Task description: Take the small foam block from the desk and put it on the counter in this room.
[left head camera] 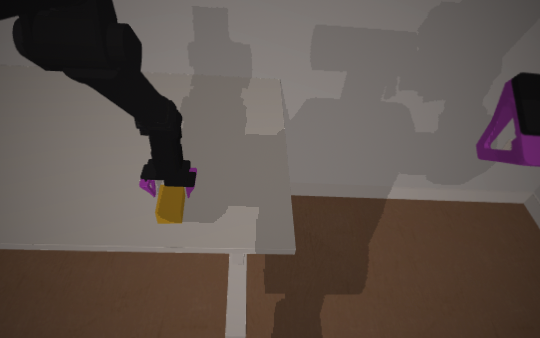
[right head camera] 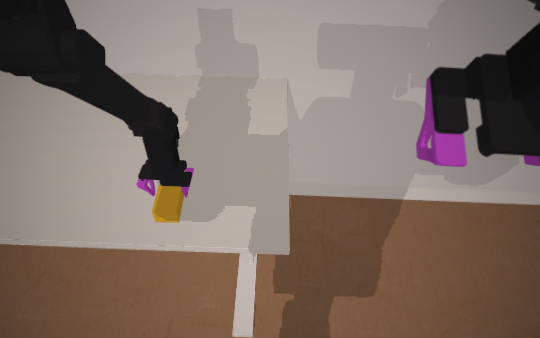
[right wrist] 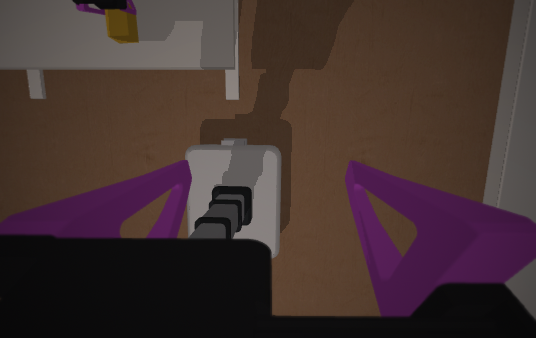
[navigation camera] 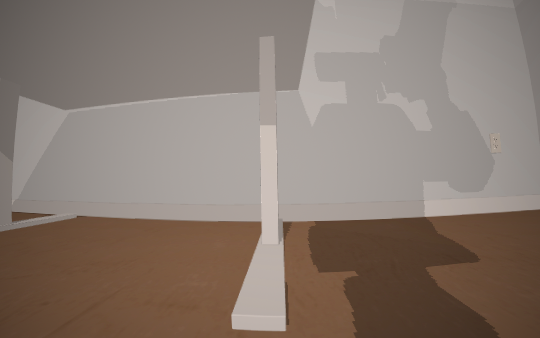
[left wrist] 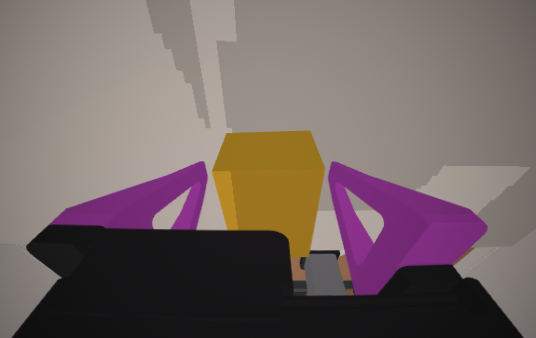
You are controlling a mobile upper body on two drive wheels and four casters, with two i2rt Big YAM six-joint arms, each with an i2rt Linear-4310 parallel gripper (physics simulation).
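Places are measured from the left arm's base along level axes (x ahead, y left, z up), in metres.
Pixels of known places: left gripper, fingertip midpoint: [left head camera: 172, 195] [right head camera: 170, 195] [right wrist: 120, 12] [left wrist: 267, 169]; right gripper, fingertip midpoint: [left head camera: 525, 154] [right head camera: 472, 154] [right wrist: 268, 169].
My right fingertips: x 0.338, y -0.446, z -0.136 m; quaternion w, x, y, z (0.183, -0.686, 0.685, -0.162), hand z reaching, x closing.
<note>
Behind a point stands the place of what it marks.
The small foam block [left head camera: 170, 206] @[x 0.657, y -0.011, z -0.645 m] [right head camera: 168, 206] @[x 0.654, y -0.016, z -0.645 m] [left wrist: 272, 200] @[x 0.704, y -0.007, z -0.645 m] [right wrist: 121, 27] @[x 0.659, y -0.019, z -0.645 m] is yellow and appears to stand on the white table top [left head camera: 75, 220] @[x 0.638, y 0.223, z -0.689 m] [right head camera: 75, 215] @[x 0.647, y 0.235, z -0.690 m] [right wrist: 30, 50] @[x 0.615, y 0.299, z -0.690 m], near its front edge. My left gripper [left head camera: 171, 196] @[x 0.710, y -0.004, z -0.669 m] [right head camera: 170, 195] @[x 0.710, y -0.004, z -0.669 m] [left wrist: 267, 169] @[x 0.710, y -0.004, z -0.669 m] [right wrist: 119, 14] @[x 0.710, y -0.004, z -0.669 m] is open around the block, with a narrow gap showing at each side in the left wrist view. My right gripper [right head camera: 489, 159] @[x 0.338, y -0.446, z -0.136 m] [right wrist: 268, 169] @[x 0.338, y -0.446, z -0.136 m] is open and empty, off to the right of the table; part of it shows in the left head view. The frames do not tell whether this table is the desk or the counter.
A white table leg [left head camera: 236, 295] [right head camera: 245, 295] [navigation camera: 269, 185] @[x 0.910, y -0.183, z -1.206 m] stands under the table, on a long foot [navigation camera: 262, 295]. A pale wall [left head camera: 340, 150] @[x 1.355, y -0.654, z -1.078 m] [navigation camera: 165, 160] @[x 1.361, y 0.445, z -1.072 m] is behind it. My white base [right wrist: 270, 200] @[x 0.030, y -0.432, z -1.150 m] stands on the brown floor [right wrist: 320, 200] @[x -0.037, y -0.758, z -1.410 m], before the table.
</note>
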